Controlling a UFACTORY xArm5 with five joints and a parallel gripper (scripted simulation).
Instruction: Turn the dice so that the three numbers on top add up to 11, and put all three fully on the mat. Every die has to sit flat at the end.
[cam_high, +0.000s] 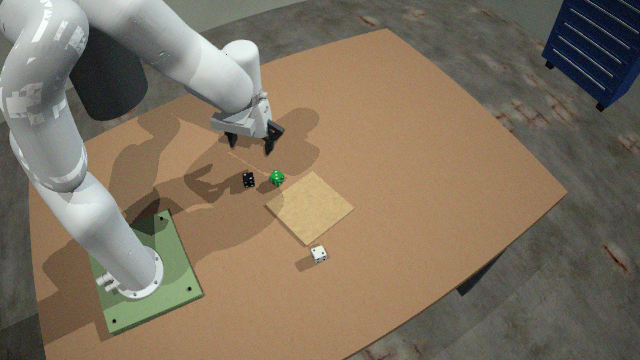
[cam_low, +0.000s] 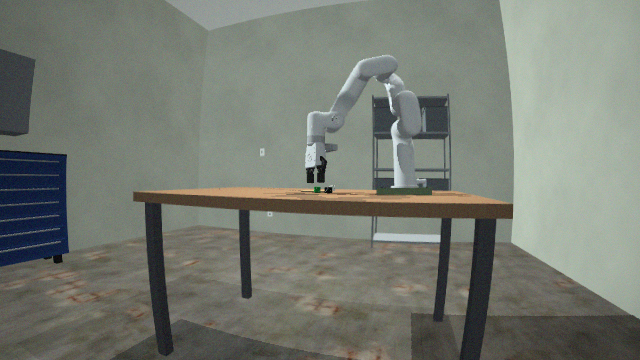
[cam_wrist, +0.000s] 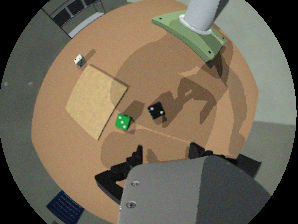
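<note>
Right now the green die is 90 mm to the right of my hand, 40 mm below it and 10 mm ahead of it. Also, from my hand: tan mat: 200 mm to the right, 50 mm below, 30 mm ahead; then white die: 310 mm to the right, 40 mm below, 30 mm behind; then black die: 60 mm to the right, 50 mm behind, 40 mm below.
</note>
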